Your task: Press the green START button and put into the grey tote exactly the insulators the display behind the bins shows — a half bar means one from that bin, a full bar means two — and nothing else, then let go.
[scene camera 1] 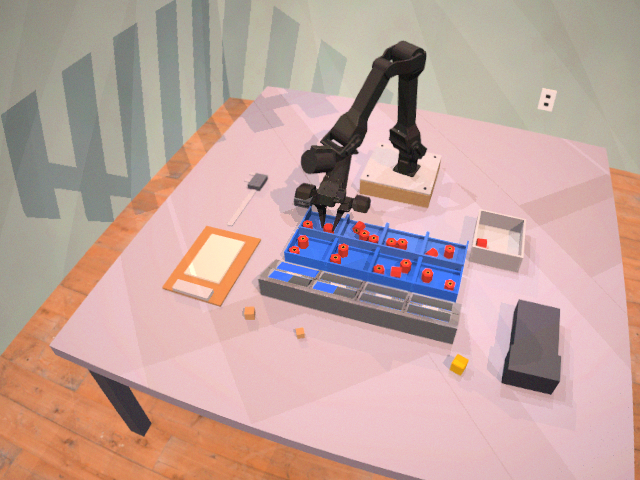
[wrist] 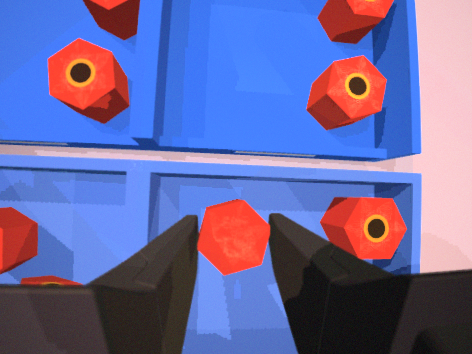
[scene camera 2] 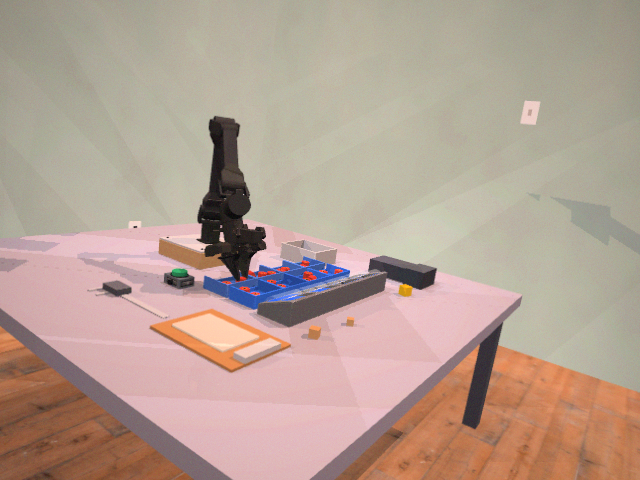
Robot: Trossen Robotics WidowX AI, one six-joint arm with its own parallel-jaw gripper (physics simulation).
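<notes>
My gripper (scene camera 1: 328,227) (scene camera 2: 240,278) (wrist: 233,225) is low in the back-row bin at the left end of the blue bins (scene camera 1: 359,258) (wrist: 240,100) in scene camera 1. Its fingertips touch both sides of a red insulator (wrist: 234,240) with a plain top. Another insulator (scene camera 1: 307,223) (wrist: 376,228) lies in that bin. The display (scene camera 1: 356,308) (scene camera 2: 330,305) shows a full blue bar back left, a half bar front left and a half bar in the second column's front cell. The grey tote (scene camera 1: 496,259) holds a red piece (scene camera 1: 481,242). The green button (scene camera 2: 179,272) shows in scene camera 2.
Other red insulators sit in the remaining bins. A black block (scene camera 1: 533,343) (scene camera 2: 400,271) and a yellow cube (scene camera 1: 459,364) (scene camera 2: 405,290) are on the table. Two orange cubes (scene camera 1: 249,313) (scene camera 1: 299,333) lie before the display. An orange board (scene camera 1: 173,281) (scene camera 2: 165,329) lies left.
</notes>
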